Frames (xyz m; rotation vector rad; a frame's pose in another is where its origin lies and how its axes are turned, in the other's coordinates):
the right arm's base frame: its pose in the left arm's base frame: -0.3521 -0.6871 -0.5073 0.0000 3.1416 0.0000
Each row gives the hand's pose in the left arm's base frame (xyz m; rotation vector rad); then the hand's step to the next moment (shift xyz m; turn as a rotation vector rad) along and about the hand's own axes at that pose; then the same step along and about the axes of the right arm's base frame.
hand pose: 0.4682 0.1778 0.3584 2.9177 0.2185 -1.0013
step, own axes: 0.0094 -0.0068 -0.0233 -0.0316 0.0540 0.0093
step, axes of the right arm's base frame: -0.0205 0.0100 -0.0126 0.0223 -0.0580 -0.0121
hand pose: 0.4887 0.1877 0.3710 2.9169 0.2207 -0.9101
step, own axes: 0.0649 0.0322 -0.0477 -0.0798 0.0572 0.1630
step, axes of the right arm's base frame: -0.0846 -0.0188 -0.0031 0.1469 -0.0846 0.0865
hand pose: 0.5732 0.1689 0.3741 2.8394 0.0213 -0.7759
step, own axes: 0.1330 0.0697 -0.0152 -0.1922 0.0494 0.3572
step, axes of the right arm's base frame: -0.1269 -0.0704 0.0414 0.3418 -0.1103 0.1948
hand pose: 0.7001 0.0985 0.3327 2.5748 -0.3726 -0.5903
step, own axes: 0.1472 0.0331 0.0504 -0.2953 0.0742 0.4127
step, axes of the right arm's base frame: -0.0995 -0.0998 0.0737 0.4614 -0.1159 0.1917
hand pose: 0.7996 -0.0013 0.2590 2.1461 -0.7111 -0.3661
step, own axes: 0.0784 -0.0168 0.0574 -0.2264 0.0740 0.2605
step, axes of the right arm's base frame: -0.0410 -0.0746 0.0498 0.3330 -0.0626 0.0990
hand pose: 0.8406 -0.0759 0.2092 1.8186 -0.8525 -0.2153
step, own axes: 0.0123 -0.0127 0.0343 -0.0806 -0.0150 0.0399
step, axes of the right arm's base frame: 0.0031 -0.0312 0.0225 0.0726 0.0246 0.0494
